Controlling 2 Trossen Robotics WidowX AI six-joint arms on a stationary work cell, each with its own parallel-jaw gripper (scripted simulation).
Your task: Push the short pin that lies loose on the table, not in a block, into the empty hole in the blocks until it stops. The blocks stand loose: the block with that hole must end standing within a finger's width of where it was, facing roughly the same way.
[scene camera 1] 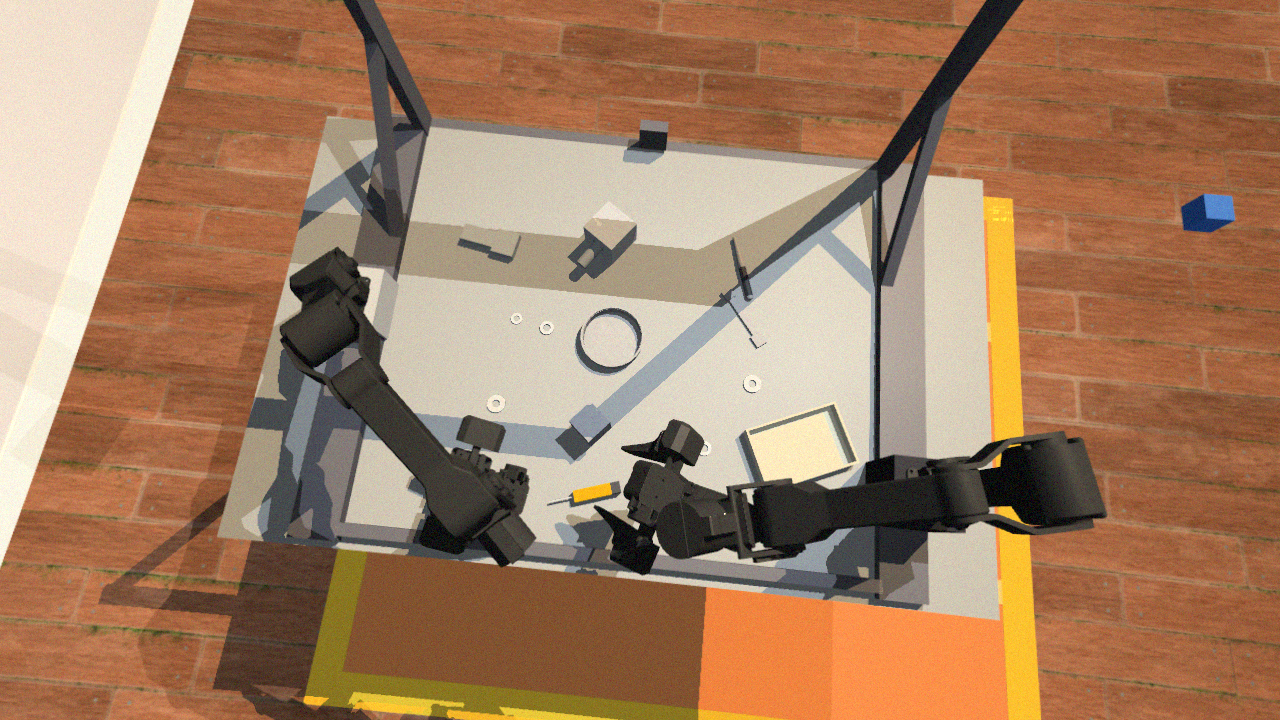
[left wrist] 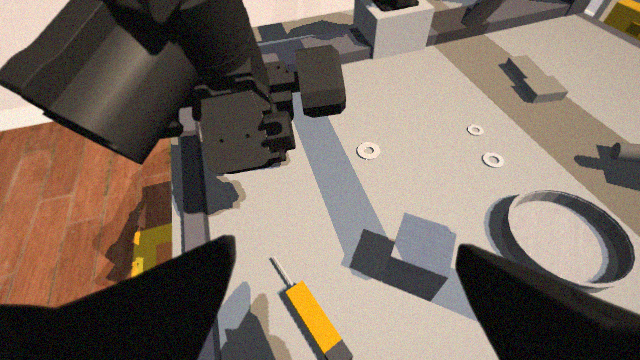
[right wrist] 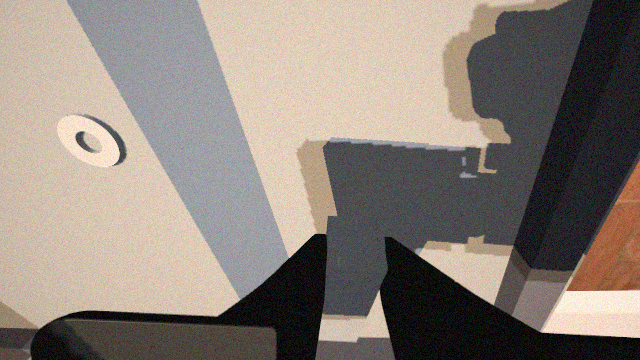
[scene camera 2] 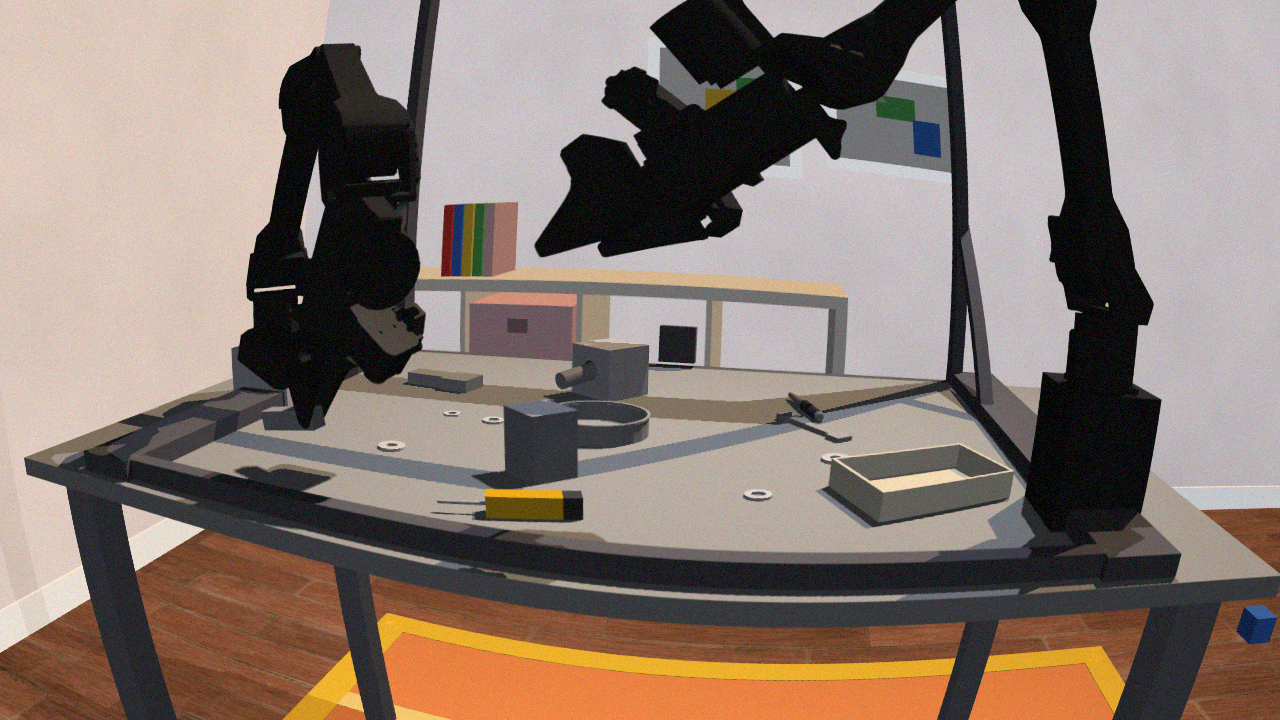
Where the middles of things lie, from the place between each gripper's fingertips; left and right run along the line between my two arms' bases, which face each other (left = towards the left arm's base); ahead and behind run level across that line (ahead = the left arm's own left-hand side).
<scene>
Now: right hand 4 cm to the left of the grey pin (scene camera 2: 275,418) and 3 cm above it. The rest, counted from my right hand: yellow screwdriver (scene camera 2: 507,504) (18 cm to the left, 8 cm below, 5 cm behind); then tray (scene camera 2: 920,473) (48 cm to the left, 23 cm behind, 8 cm below).
The yellow screwdriver lies 20 mm ahead of my left hand, 60 mm to the right of it and 210 mm below it. Also, from my left hand: grey pin: 70 mm ahead, 280 mm to the right, 160 mm below; tray: 160 mm behind, 240 mm to the left, 210 mm below.
</scene>
